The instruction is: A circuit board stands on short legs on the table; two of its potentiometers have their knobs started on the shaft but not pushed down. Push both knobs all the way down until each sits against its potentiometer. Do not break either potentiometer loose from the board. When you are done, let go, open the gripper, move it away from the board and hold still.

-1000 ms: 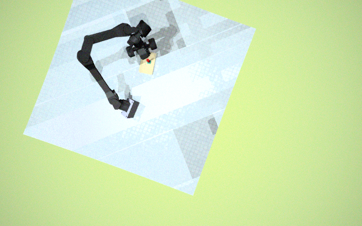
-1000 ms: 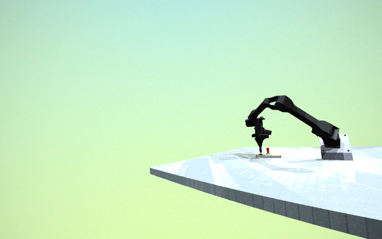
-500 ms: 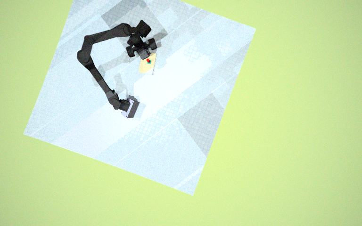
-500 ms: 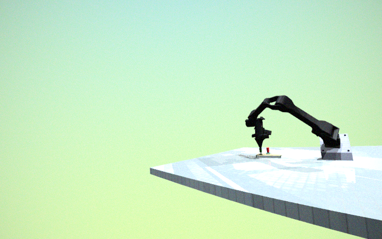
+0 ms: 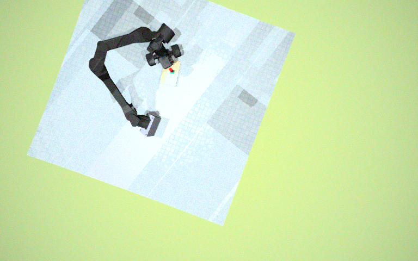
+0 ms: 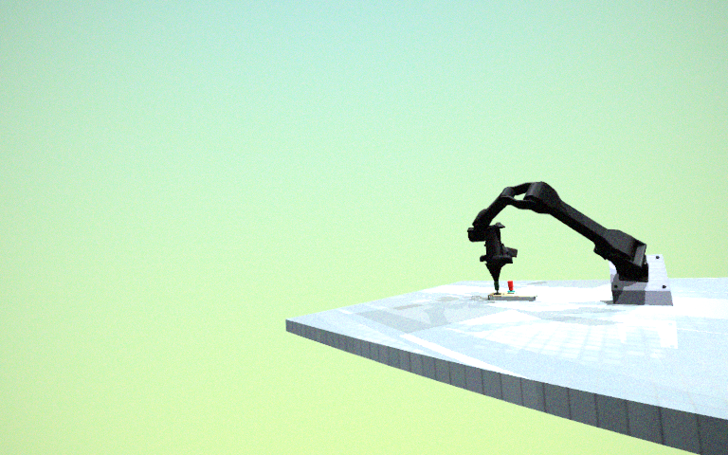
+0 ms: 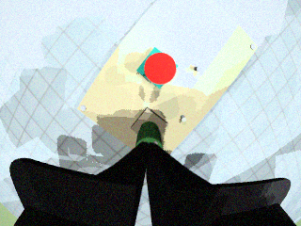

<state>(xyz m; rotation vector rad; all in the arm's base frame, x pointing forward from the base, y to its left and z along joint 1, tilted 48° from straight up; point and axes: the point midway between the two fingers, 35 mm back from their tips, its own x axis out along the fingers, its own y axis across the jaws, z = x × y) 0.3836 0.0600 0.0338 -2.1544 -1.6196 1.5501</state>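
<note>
Now: gripper tip 1 cm above the green knob. Also, from my gripper tip: red knob (4 cm behind, 4 cm to the right, 2 cm below).
</note>
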